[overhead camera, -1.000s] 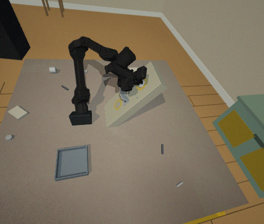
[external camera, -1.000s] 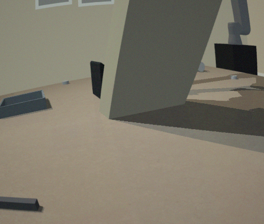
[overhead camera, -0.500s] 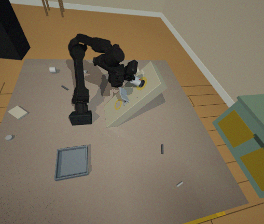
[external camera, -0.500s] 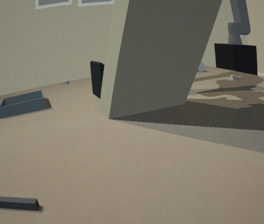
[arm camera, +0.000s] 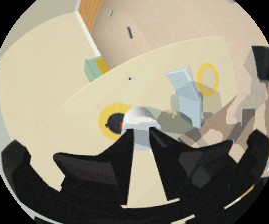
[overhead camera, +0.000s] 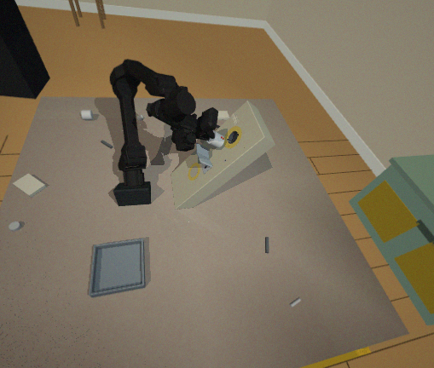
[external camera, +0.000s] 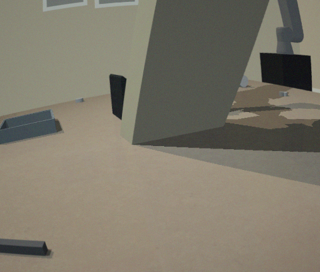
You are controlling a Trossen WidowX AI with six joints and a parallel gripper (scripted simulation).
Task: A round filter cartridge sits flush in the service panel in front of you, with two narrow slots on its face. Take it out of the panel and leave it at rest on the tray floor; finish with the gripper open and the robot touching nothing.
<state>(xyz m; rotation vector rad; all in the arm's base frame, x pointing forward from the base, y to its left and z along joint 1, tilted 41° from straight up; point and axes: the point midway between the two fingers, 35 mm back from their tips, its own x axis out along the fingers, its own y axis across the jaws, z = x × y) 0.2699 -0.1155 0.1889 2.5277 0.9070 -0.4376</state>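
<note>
My gripper tip is now 10 mm short of the round filter cartridge. The rest, counted from my gripper tip: grey tray: 280 mm behind, 330 mm to the right, 280 mm below.
</note>
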